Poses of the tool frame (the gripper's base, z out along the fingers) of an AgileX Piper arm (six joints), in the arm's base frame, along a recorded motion.
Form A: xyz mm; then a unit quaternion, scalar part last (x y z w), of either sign.
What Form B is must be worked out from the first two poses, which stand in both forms.
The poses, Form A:
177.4 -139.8 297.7 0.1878 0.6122 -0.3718 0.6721
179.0 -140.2 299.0 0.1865 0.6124 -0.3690 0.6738
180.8 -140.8 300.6 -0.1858 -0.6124 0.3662 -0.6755
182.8 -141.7 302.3 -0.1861 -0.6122 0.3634 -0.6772
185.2 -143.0 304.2 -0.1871 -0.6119 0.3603 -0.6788
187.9 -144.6 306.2 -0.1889 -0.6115 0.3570 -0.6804
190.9 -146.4 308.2 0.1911 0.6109 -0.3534 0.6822
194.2 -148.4 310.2 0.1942 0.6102 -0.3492 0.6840
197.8 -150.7 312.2 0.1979 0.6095 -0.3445 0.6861
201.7 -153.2 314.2 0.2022 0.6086 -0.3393 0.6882
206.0 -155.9 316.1 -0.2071 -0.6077 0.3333 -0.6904
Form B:
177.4 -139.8 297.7 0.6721 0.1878 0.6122 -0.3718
179.0 -140.2 299.0 0.6738 0.1865 0.6124 -0.3690
180.8 -140.8 300.6 0.6755 0.1858 0.6124 -0.3662
182.8 -141.7 302.3 0.6772 0.1861 0.6122 -0.3634
185.2 -143.0 304.2 0.6788 0.1871 0.6119 -0.3603
187.9 -144.6 306.2 0.6804 0.1889 0.6115 -0.3570
190.9 -146.4 308.2 0.6822 0.1911 0.6109 -0.3534
194.2 -148.4 310.2 0.6840 0.1942 0.6102 -0.3492
197.8 -150.7 312.2 0.6861 0.1979 0.6095 -0.3445
201.7 -153.2 314.2 0.6882 0.2022 0.6086 -0.3393
206.0 -155.9 316.1 0.6904 0.2071 0.6077 -0.3333

